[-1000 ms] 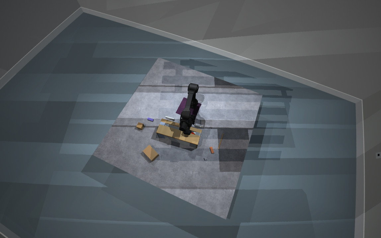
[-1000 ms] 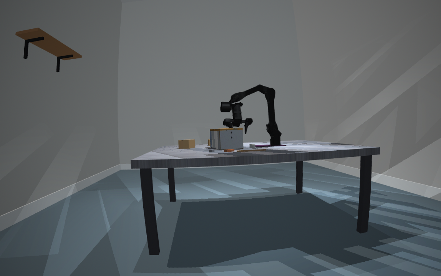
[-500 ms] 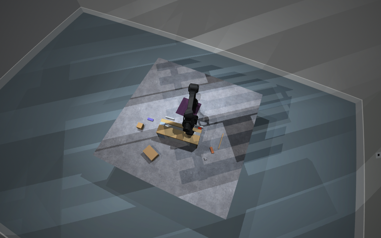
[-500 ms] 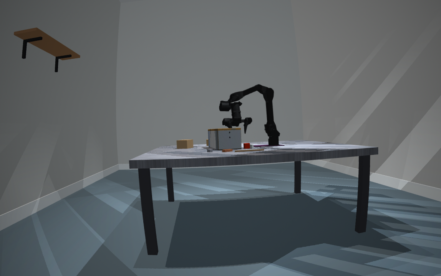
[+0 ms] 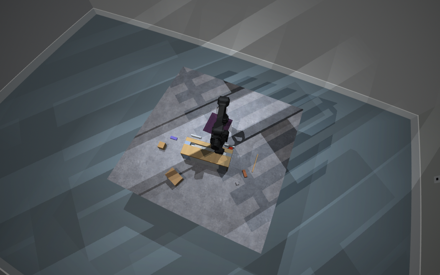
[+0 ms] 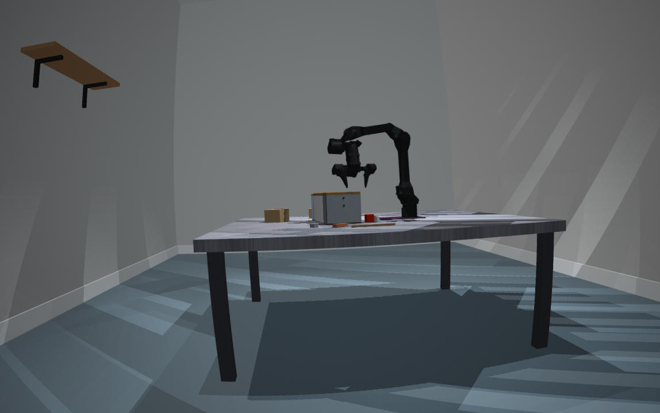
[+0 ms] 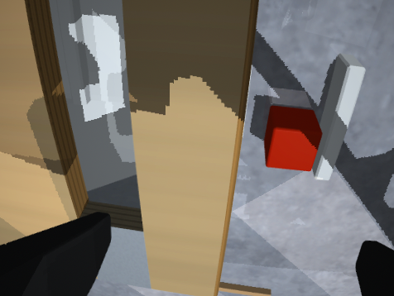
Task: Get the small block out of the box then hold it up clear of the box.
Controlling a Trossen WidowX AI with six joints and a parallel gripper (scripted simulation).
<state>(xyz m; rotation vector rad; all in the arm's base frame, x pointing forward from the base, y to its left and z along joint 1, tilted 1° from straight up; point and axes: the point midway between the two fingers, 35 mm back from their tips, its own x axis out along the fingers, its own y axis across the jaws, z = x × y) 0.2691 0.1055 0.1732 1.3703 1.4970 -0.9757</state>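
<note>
My gripper tip is 130 mm above the small red block, 40 mm to the right of it and 40 mm past it. Also, from my gripper tip: small grey cube (200 mm ahead, 190 mm to the left, 140 mm below); then tan box (340 mm ahead, 290 mm to the right, 120 mm below); then thin stick (270 mm to the left, 140 mm below, 10 mm behind).
</note>
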